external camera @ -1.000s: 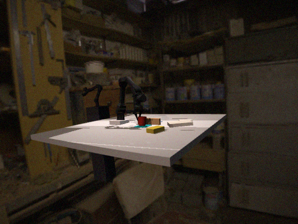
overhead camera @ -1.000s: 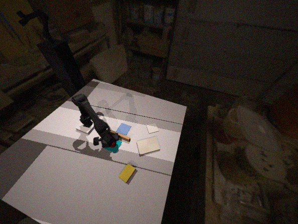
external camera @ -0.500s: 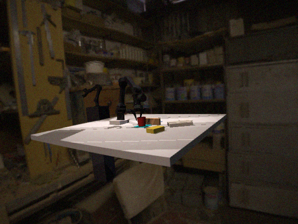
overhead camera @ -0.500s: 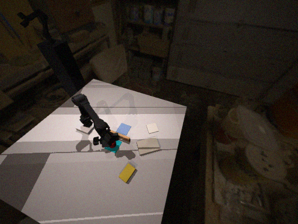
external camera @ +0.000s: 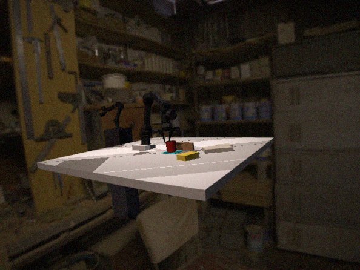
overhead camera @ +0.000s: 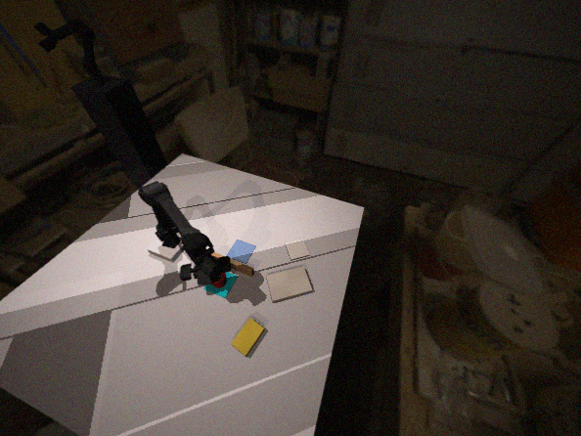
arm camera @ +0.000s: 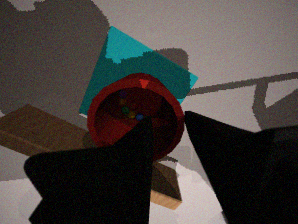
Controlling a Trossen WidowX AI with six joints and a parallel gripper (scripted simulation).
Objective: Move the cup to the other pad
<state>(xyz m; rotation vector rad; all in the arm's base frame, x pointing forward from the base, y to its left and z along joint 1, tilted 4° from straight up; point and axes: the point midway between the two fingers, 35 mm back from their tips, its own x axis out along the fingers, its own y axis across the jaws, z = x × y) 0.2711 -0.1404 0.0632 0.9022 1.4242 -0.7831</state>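
My gripper tip is now 20 mm short of the red cup, 10 mm to the right of it and 30 mm above it. Also, from my gripper tip: cyan pad 30 mm ahead, 10 mm to the left, 80 mm below; then wooden block 40 mm ahead, 100 mm to the left, 50 mm below; then blue pad 60 mm ahead, 190 mm to the left, 80 mm below.
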